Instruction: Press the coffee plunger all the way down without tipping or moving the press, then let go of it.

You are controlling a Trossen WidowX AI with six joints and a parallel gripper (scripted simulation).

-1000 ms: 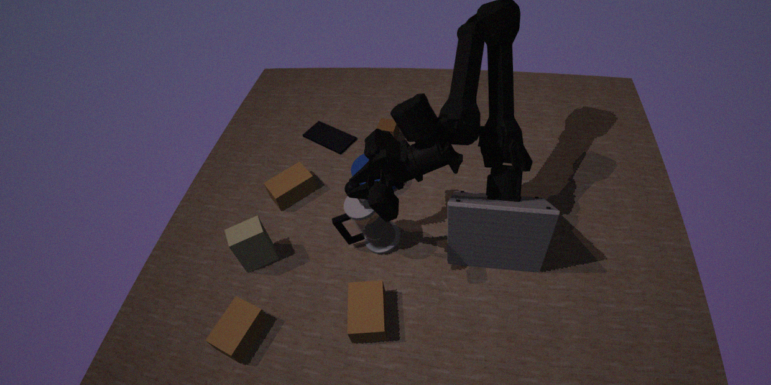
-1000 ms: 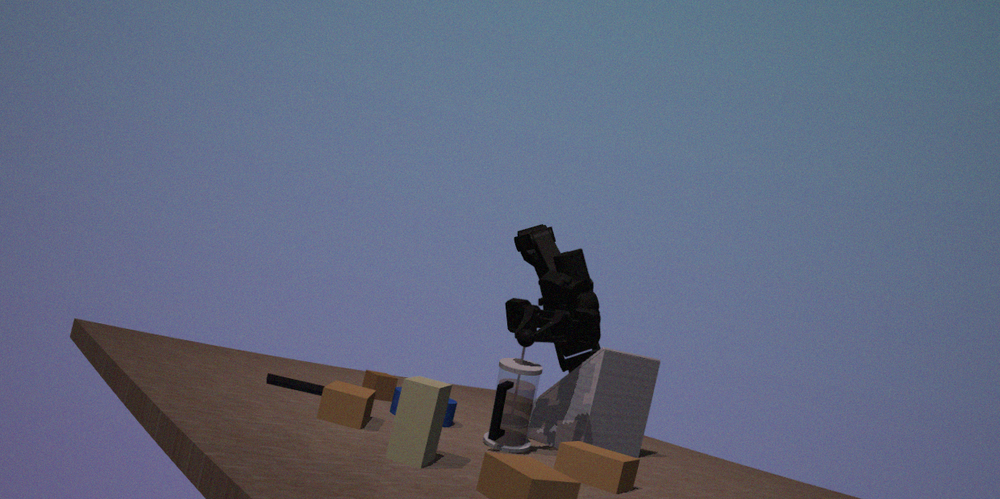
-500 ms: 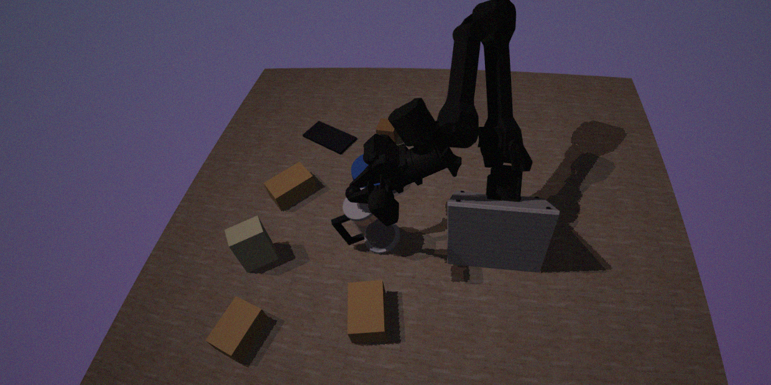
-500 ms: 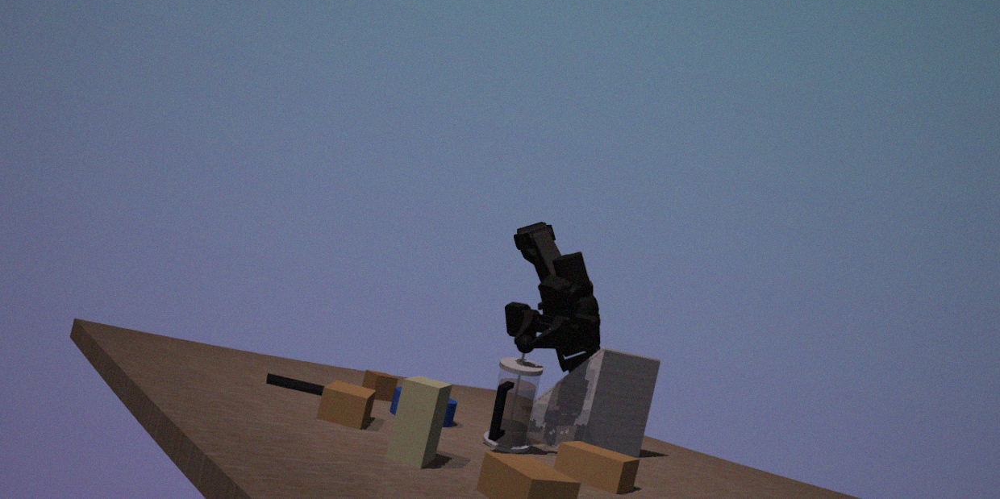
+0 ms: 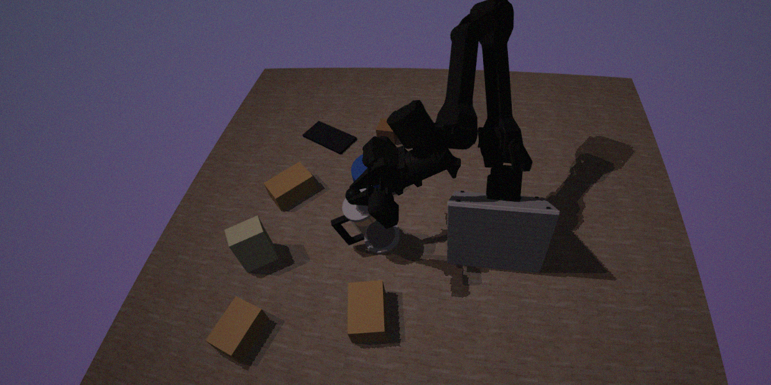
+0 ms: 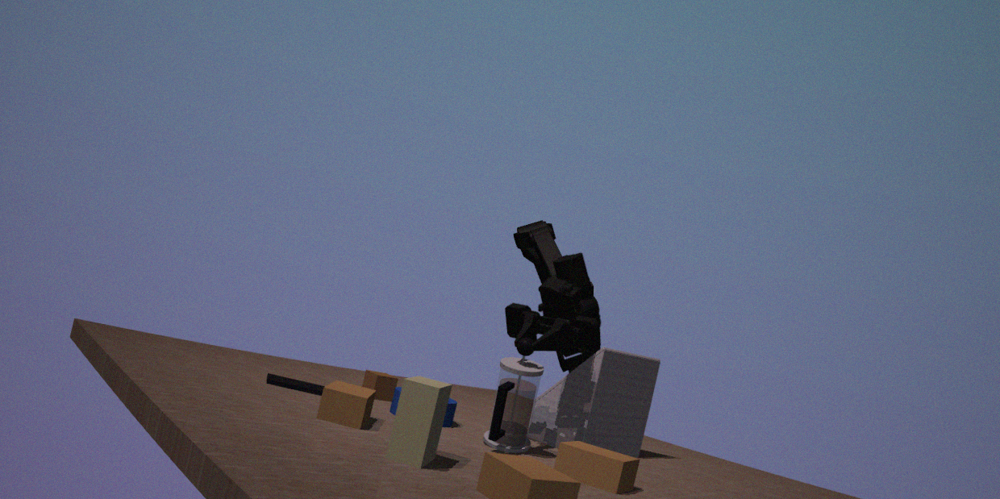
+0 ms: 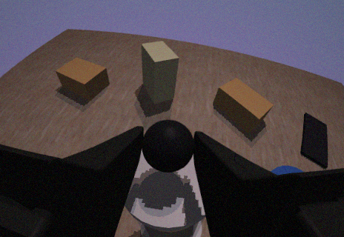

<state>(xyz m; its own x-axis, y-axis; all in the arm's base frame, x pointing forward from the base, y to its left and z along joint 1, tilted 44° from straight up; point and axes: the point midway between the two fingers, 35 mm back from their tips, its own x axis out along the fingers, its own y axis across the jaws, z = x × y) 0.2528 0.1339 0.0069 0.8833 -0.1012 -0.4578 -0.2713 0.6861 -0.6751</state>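
The glass coffee press lies 90 mm below my gripper tip, 10 mm to the right of it and 10 mm behind it. From my gripper tip the other things lie so: blue cylinder (200 mm to the right, 160 mm below, 40 mm ahead); flat black slab (320 mm to the right, 220 mm ahead, 180 mm below).
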